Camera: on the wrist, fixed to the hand. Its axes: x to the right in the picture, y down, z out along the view.
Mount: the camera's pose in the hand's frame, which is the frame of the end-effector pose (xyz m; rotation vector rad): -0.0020 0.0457 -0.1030 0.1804 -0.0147 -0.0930
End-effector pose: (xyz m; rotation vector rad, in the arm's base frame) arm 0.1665 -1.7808 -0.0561 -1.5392 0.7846 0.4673
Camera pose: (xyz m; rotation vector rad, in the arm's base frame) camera 0.1166 -1.8804 -0.0729 -1.3962 0.7206 0.3297
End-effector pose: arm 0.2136 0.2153 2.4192 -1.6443 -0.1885 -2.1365
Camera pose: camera 0.1417 0.1374 2.3809 -1.5751 -0.4568 -2.1066
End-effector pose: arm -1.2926 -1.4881 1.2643 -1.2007 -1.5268 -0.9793
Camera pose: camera -1.2284 -1.5771 1.2901 -1.0196 -1.6575 -0.8737
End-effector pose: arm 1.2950 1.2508 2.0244 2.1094 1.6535 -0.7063
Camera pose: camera 1.3553 1.2966 2.1078 2.1526 1.7480 -0.9297
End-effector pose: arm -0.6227 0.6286 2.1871 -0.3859 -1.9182 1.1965
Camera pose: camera -0.5490 0.7119 2.1688 -0.1904 -1.8027 1.3009
